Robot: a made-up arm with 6 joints. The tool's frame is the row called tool. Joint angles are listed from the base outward.
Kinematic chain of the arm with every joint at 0, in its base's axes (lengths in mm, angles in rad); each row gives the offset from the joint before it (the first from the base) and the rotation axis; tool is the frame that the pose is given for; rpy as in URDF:
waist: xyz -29 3.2 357.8 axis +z
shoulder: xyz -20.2 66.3 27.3 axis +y
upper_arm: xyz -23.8 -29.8 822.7 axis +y
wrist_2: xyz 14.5 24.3 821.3 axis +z
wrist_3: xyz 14 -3.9 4.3 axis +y
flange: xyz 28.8 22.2 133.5 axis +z
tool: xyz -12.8 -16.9 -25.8 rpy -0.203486 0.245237 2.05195
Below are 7 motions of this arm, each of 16 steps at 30 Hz.
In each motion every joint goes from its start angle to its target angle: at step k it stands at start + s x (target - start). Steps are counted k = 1, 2, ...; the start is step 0. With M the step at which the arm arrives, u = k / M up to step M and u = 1 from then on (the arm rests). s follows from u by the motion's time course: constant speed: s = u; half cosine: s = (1 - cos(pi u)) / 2; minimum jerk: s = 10 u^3 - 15 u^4 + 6 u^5.
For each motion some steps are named. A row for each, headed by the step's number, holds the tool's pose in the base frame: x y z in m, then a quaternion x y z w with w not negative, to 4 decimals.
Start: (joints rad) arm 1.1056 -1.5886 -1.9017 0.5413 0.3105 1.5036
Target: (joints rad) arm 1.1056 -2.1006 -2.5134 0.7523 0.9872 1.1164
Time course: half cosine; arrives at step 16
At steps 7, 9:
7: -0.2526 -0.1610 -0.5145 -0.9769 -0.1364 -0.0886 0.1388
9: -0.1918 -0.0241 -0.4488 -0.9546 -0.1805 -0.0978 0.2157

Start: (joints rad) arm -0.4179 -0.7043 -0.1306 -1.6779 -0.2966 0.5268
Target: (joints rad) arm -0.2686 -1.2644 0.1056 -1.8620 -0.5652 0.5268
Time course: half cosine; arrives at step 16
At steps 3, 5, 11, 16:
3: -1.2041 0.5684 1.5876 -0.4590 -0.1284 0.0944 0.8740
5: -1.2785 0.5741 1.5093 -0.4702 -0.1374 0.0770 0.8684
11: -1.5301 0.5503 1.1548 -0.4997 -0.1747 0.0047 0.8484
16: -1.6050 0.5223 0.9997 -0.5045 -0.1897 -0.0247 0.8419

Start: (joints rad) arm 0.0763 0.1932 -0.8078 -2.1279 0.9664 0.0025
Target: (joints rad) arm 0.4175 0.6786 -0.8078 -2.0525 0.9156 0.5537
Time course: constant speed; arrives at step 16
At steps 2, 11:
2: -0.3554 -0.0712 1.9072 0.2973 -0.3717 0.1679 0.8633
11: 0.0687 -0.0055 1.9334 0.2520 -0.2870 0.3489 0.8558

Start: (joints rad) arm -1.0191 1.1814 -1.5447 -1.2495 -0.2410 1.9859
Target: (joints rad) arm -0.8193 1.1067 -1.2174 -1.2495 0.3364 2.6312
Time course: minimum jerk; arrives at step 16
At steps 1, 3, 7, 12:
1: 0.2245 -0.3502 1.6140 -0.3167 0.1783 0.7337 0.5741
3: 0.2312 -0.3587 1.6200 -0.3108 0.1618 0.7496 0.5616
7: 0.2866 -0.4177 1.6558 -0.2724 0.0382 0.8443 0.4599
12: 0.3919 -0.4916 1.6855 -0.2320 -0.1578 0.9183 0.2793

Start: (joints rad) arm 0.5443 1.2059 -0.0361 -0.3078 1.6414 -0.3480
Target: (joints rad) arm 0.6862 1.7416 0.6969 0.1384 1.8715 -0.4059
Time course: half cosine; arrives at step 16
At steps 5, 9, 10, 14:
5: 1.2761 0.9016 0.5717 0.5366 0.8359 0.1065 0.0447
9: 1.1445 0.9355 0.0450 -0.5218 -0.8324 0.1187 0.1444
10: 1.0873 0.9239 -0.0744 -0.5157 -0.8173 0.1752 0.1882
14: 0.8825 0.8475 -0.3746 -0.4949 -0.7434 0.3334 0.3021

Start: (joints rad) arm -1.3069 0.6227 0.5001 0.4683 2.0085 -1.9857
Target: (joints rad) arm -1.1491 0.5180 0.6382 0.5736 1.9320 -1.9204
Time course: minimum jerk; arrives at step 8
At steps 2, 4, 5, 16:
2: 0.4282 -1.0737 1.3195 0.5036 0.7989 0.3191 0.0794
4: 0.4904 -1.0197 1.3308 0.4796 0.8061 0.3358 0.0863
5: 0.5233 -0.9871 1.3367 0.4662 0.8094 0.3458 0.0896
16: 0.5611 -0.9456 1.3435 0.4498 0.8127 0.3586 0.0931

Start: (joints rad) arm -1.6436 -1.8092 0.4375 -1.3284 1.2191 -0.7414
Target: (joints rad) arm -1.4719 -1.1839 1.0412 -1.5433 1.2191 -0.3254
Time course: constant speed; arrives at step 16
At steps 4, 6, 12, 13, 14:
4: -0.0351 1.5661 0.7511 0.0538 -0.4447 -0.3682 0.8147
6: -0.0704 1.4940 0.9172 0.1045 -0.4298 -0.3810 0.8119
12: -0.1510 1.1667 1.3323 0.2469 -0.3709 -0.4207 0.7903
13: -0.1594 1.0992 1.3866 0.2690 -0.3588 -0.4273 0.7850
14: -0.1662 1.0289 1.4362 0.2906 -0.3462 -0.4340 0.7793

